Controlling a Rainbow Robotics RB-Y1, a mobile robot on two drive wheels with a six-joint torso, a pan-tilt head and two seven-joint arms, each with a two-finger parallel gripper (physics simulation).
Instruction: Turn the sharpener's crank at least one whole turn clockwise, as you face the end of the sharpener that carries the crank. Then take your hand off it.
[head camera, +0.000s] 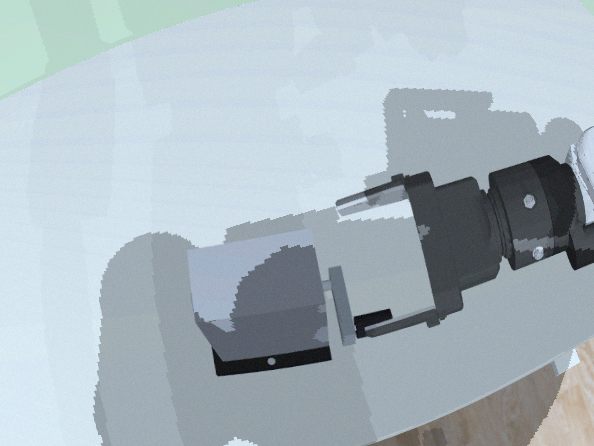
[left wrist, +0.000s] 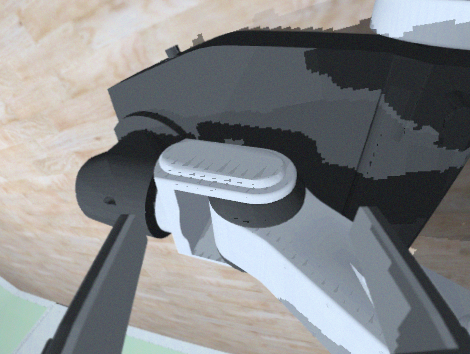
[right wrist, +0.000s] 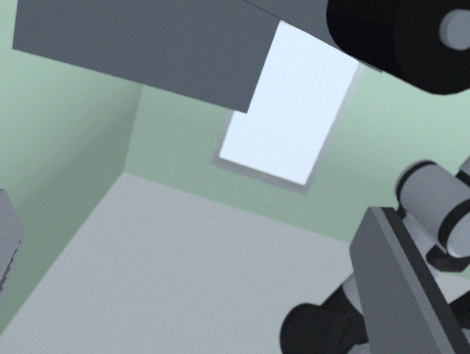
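Note:
The sharpener is a grey block on a black base on the table. Its grey crank arm is on its right-hand end in the head view and points toward the bottom of the picture. The black crank knob sticks out from the arm's lower end. My right gripper is wide open and empty. In the head view its lower finger lies close beside the knob; whether they touch I cannot tell. My left gripper is open and empty, away from the sharpener.
The pale round table carries the sharpener, and its edge curves across the lower right of the head view, above a wooden floor. The left wrist view shows the robot's dark base and white arm parts. Green walls show in the right wrist view.

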